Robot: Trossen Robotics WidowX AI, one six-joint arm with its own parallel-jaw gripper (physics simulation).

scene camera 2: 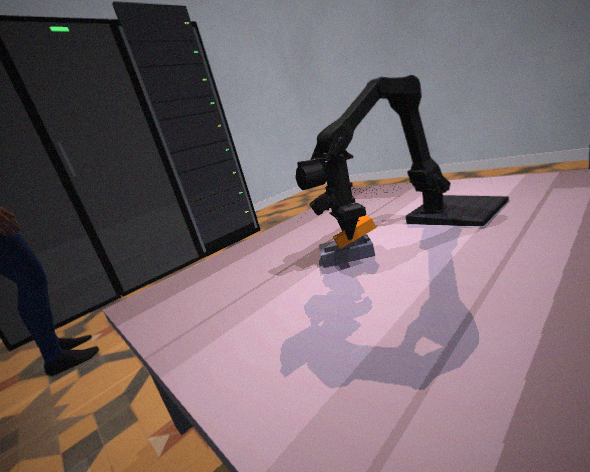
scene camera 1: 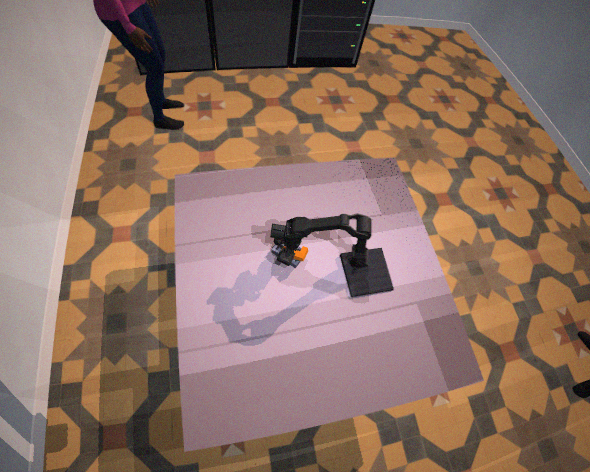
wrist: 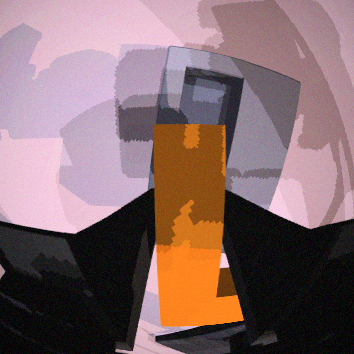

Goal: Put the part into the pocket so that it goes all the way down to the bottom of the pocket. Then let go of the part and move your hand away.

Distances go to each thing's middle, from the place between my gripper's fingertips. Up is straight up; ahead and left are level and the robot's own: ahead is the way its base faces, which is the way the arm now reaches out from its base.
I see my gripper 4 cm above the grey pocket block (wrist: pixel 257 105), 2 cm to the left of it and 1 cm past it. Also, from my hand: orange part (wrist: pixel 188 159) (2 cm behind, 1 cm to the left, 1 cm above).
